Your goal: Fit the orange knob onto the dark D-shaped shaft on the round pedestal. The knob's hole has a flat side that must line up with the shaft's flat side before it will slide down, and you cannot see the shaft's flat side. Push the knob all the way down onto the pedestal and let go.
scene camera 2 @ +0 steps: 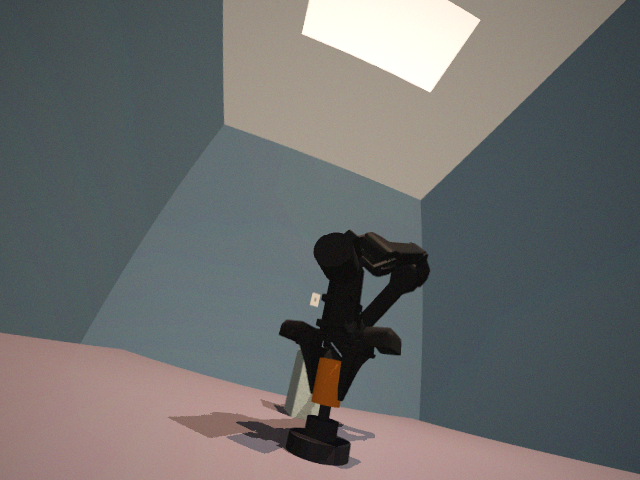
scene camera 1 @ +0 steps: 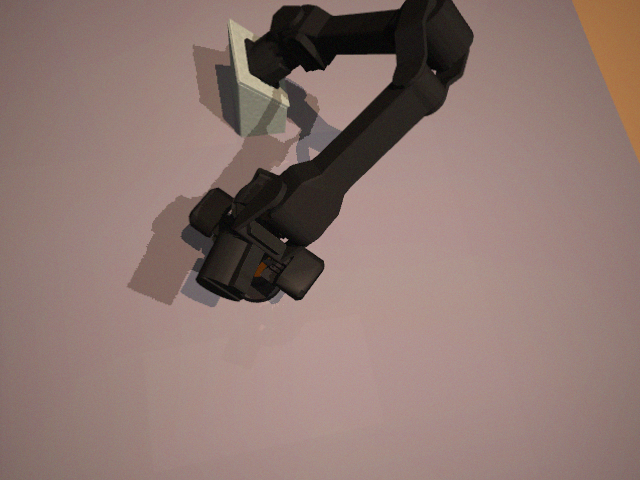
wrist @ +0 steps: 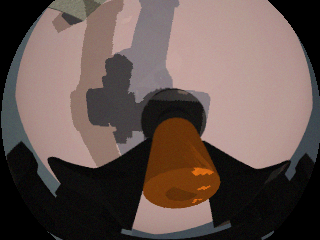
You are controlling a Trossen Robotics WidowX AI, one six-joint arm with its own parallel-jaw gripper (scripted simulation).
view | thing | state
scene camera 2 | gripper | -
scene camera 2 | orange knob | held by the gripper
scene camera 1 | gripper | -
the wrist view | gripper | -
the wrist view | orange knob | -
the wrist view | dark round pedestal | -
